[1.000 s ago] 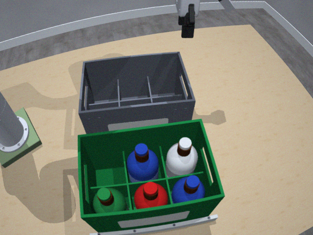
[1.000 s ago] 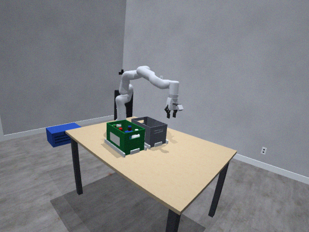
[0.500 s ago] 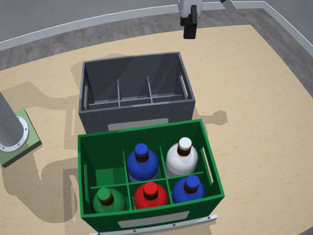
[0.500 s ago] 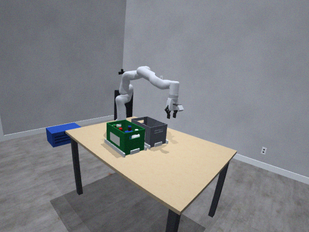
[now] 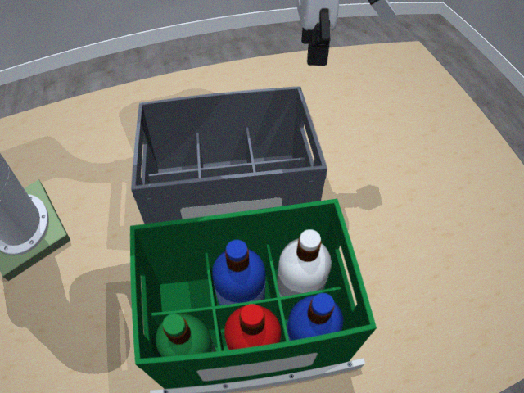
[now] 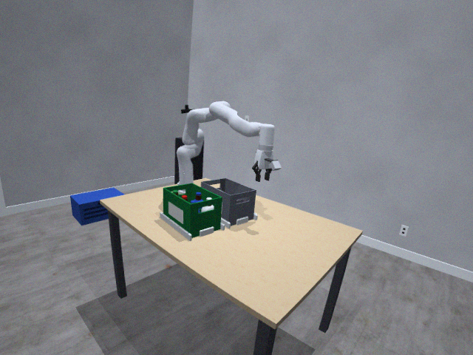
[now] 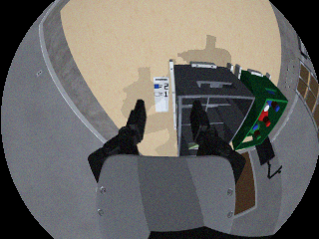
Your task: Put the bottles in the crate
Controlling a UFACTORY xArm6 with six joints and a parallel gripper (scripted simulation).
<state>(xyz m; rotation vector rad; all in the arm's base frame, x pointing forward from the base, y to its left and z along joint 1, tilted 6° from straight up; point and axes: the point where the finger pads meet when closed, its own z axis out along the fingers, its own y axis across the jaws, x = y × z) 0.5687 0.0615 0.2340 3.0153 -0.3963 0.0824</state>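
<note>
The green crate lies 210 mm behind my hand, 320 mm to the right of it and 170 mm below it. From my hand the other things lie so: pick list 130 mm behind, 60 mm to the left, 250 mm below; white-label bottle 120 mm behind, 280 mm to the right, 160 mm below; grey crate 170 mm behind, 80 mm to the right, 170 mm below.
</note>
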